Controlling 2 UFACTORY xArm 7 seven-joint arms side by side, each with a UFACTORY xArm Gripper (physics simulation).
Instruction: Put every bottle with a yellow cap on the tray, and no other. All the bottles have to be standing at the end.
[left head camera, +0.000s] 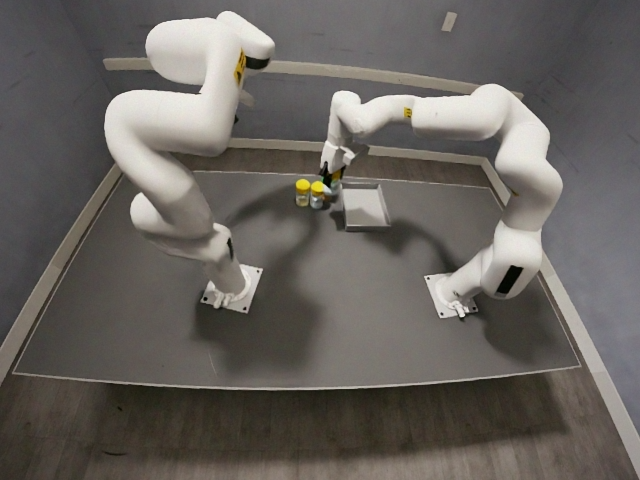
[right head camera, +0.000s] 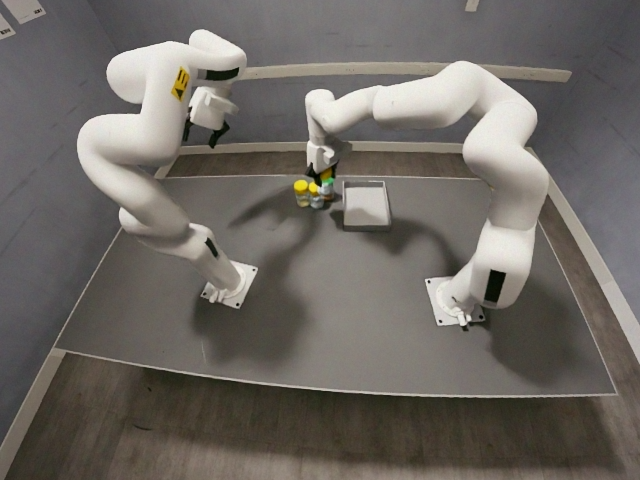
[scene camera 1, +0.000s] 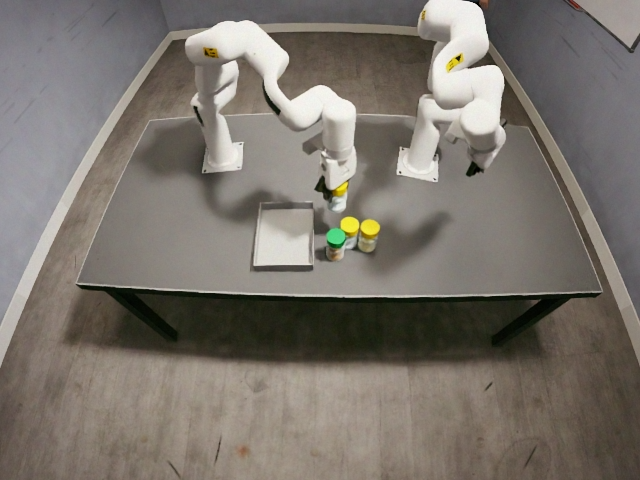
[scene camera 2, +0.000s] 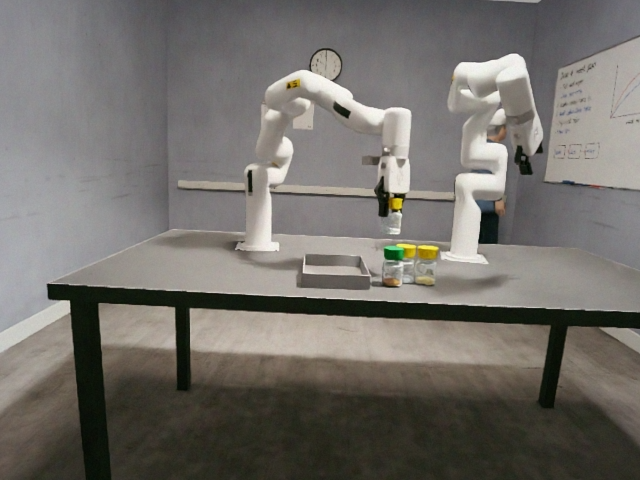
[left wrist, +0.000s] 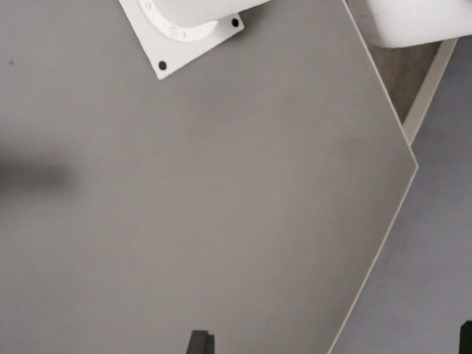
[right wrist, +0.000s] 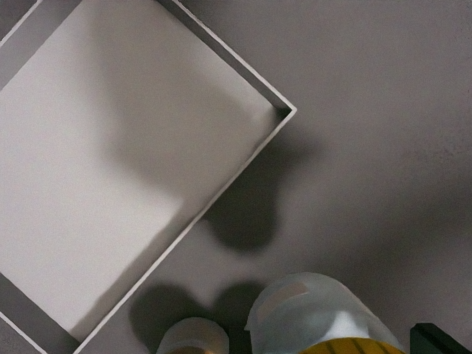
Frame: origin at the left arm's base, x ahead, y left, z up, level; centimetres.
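Where they show: left gripper, fingertip midpoint: (right head camera: 197, 143) (scene camera 2: 532, 163); right gripper, fingertip midpoint: (left head camera: 332, 181) (right head camera: 325, 181) (scene camera 1: 335, 194) (scene camera 2: 389, 216); left arm's base, link origin: (left head camera: 232, 285) (right head camera: 229, 282) (scene camera 1: 418, 163) (scene camera 2: 462, 257); right arm's base, link origin: (left head camera: 450, 293) (right head camera: 454, 299) (scene camera 1: 223, 157) (scene camera 2: 258, 246).
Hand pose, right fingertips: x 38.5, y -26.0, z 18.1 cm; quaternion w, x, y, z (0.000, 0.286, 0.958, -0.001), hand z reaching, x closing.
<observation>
Each offset is from my right fingertips to the top centre of the thing. Level surfaces: height alone.
My right gripper (scene camera 1: 330, 192) (scene camera 2: 390, 207) is shut on a yellow-capped bottle {dx +0.3, dy +0.5, dz +5.3 cm} (scene camera 1: 337, 202) (scene camera 2: 393, 223) (right wrist: 320, 312), held roughly upright above the table, beside the tray {dx +6.7, dy -14.5, dz -14.1 cm} (right head camera: 366, 227) (scene camera 1: 283, 267) (scene camera 2: 336, 281) (right wrist: 185, 232). The tray holds no bottle. A middle yellow-capped bottle {dx +4.1, dy +5.4, dz -7.6 cm} (left head camera: 316, 196) (scene camera 1: 349, 232) and an outer yellow-capped bottle {dx +3.7, dy +11.5, dz -7.6 cm} (left head camera: 302, 194) (right head camera: 301, 194) (scene camera 1: 368, 237) (scene camera 2: 427, 266) stand on the table. A green-capped bottle {dx +9.1, dy +2.3, dz -7.6 cm} (scene camera 1: 335, 244) (scene camera 2: 392, 266) stands between them and the tray, close to the middle one. My left gripper (right head camera: 199, 140) (scene camera 2: 532, 159) (left wrist: 332, 340) is open and empty, high up.
The grey table {dz -18.1 cm} (left head camera: 336, 320) (scene camera 1: 439, 258) carries both arm bases. The right arm's base plate (scene camera 1: 222, 167) is at the left in scene camera 1, the left arm's base plate (scene camera 1: 417, 174) at the right. The three standing bottles are close together beside one tray wall.
</observation>
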